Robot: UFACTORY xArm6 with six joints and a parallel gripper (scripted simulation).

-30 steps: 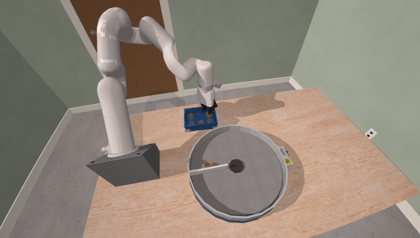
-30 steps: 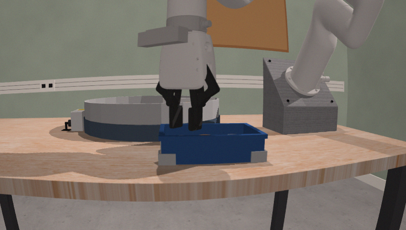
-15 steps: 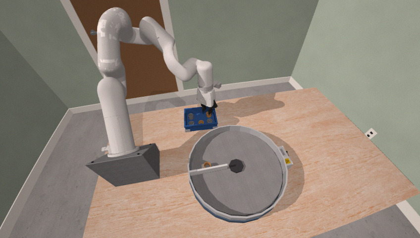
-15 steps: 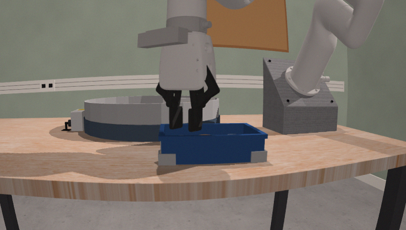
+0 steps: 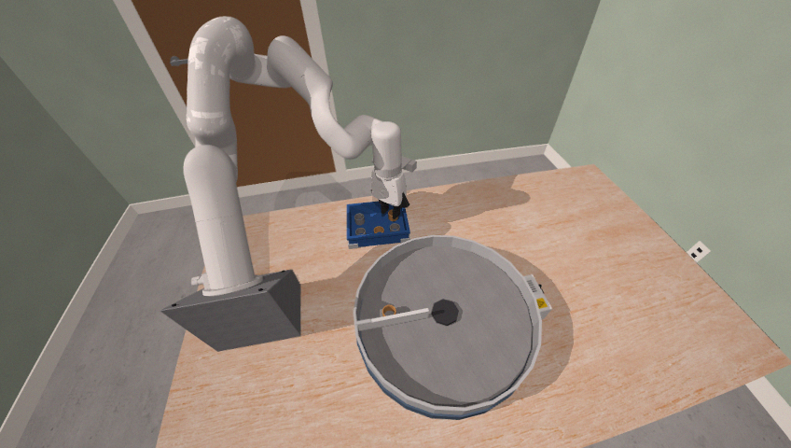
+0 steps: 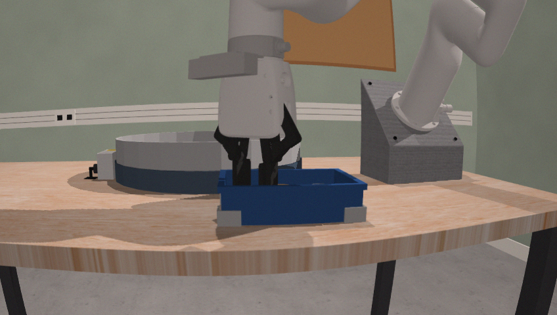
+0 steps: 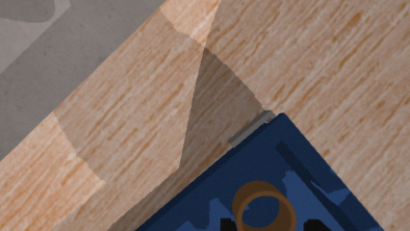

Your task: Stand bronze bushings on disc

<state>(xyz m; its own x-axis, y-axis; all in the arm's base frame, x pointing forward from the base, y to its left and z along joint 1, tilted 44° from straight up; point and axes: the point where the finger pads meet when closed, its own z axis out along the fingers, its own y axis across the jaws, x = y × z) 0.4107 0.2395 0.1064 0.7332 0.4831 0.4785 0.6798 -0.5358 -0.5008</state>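
The blue crate lies 5 cm behind my hand, 2 cm to the right of it and 3 cm below it. From my hand the other things lie so: turntable disc 5 cm ahead, 37 cm to the right.
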